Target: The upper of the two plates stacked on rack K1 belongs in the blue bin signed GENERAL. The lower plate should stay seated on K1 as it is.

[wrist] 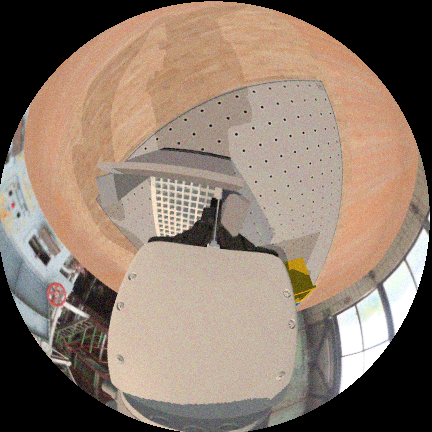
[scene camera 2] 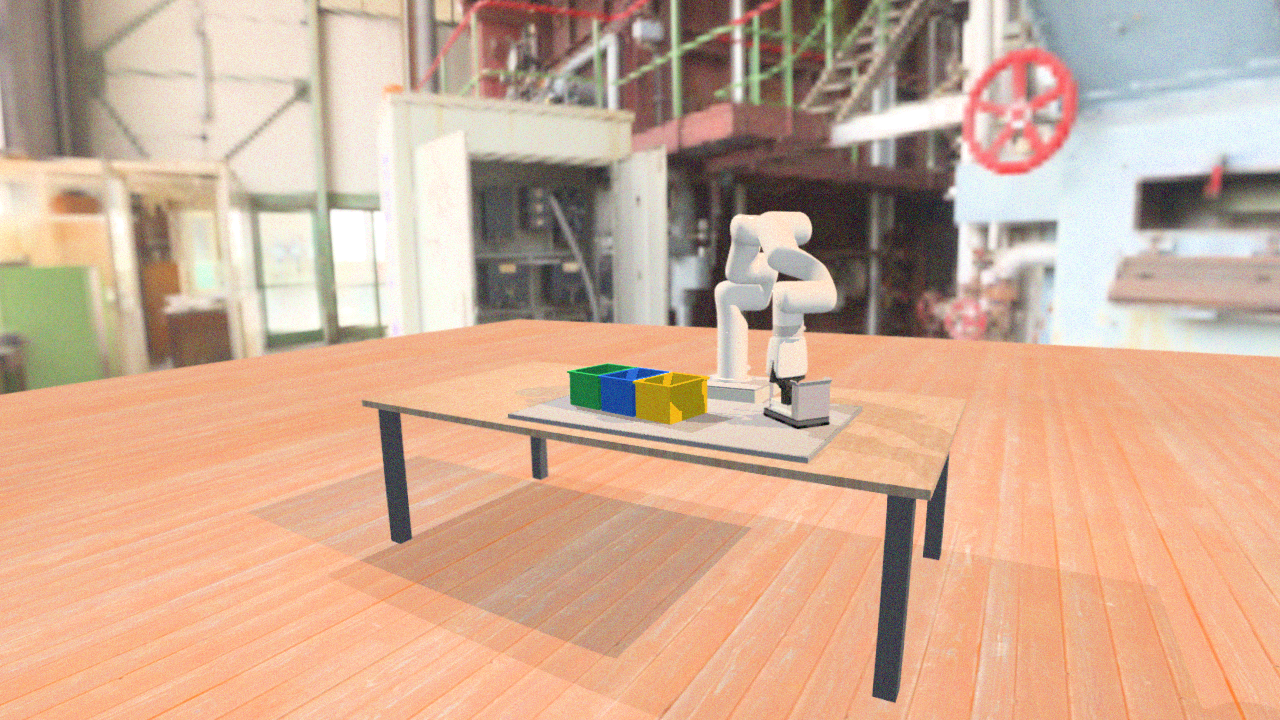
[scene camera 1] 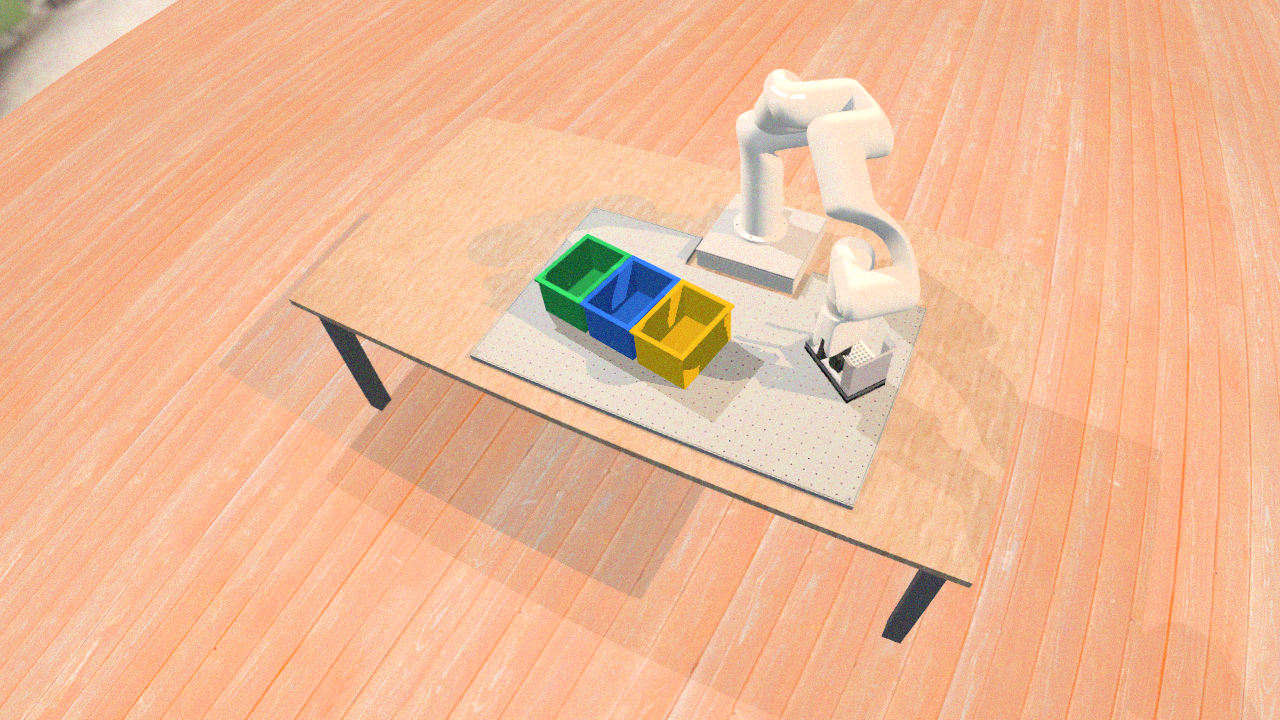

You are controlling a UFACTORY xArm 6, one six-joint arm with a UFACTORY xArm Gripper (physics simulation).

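Where they show: gripper, fingertip midpoint: (wrist: 217,208) (scene camera 2: 787,404) (scene camera 1: 836,366); arm's base at its link origin: (scene camera 2: 732,379) (scene camera 1: 760,227).
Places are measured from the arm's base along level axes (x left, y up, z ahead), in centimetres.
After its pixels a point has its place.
The rack K1 (scene camera 1: 870,377) {z 31.4, x 38.0, y 1.9 cm} (scene camera 2: 810,402) {z 32.6, x 37.3, y 3.2 cm} (wrist: 170,170) {z 32.8, x 37.7, y 8.7 cm} has light grey walls and a dark base. A white gridded plate (scene camera 1: 861,354) {z 26.6, x 34.4, y 1.5 cm} (wrist: 180,207) {z 27.6, x 32.5, y 1.3 cm} shows in it; I cannot tell the upper plate from the lower one. My gripper (scene camera 1: 836,363) {z 32.2, x 31.1, y 2.0 cm} (scene camera 2: 785,400) {z 32.2, x 31.1, y 2.0 cm} (wrist: 217,208) {z 32.2, x 31.1, y 2.0 cm} is shut and empty, with its black fingers low inside the rack, at the plate's right edge in the wrist view. A grey post (wrist: 235,212) {z 34.9, x 34.0, y 8.4 cm} of the rack hides part of the right finger there. The blue bin (scene camera 1: 611,333) {z 44.5, x -12.4, y 1.9 cm} (scene camera 2: 617,396) {z 44.5, x -12.8, y 1.7 cm} stands between two other bins; its sign is not readable.
The yellow bin (scene camera 1: 666,358) {z 46.5, x 1.6, y 3.8 cm} (scene camera 2: 657,402) {z 46.4, x 1.3, y 2.0 cm} (wrist: 300,274) {z 44.7, x 5.8, y 2.0 cm} stands on the rack's side of the blue bin, and the green bin (scene camera 1: 562,307) {z 42.7, x -26.0, y 1.4 cm} (scene camera 2: 586,389) {z 42.9, x -25.0, y 2.1 cm} on the far side. Bins and rack stand on a perforated grey board (scene camera 1: 760,429) {z 48.5, x 22.7, y -3.2 cm} (wrist: 295,140) {z 45.9, x 35.0, y -3.2 cm}. The rack's high wall rises beside the fingers.
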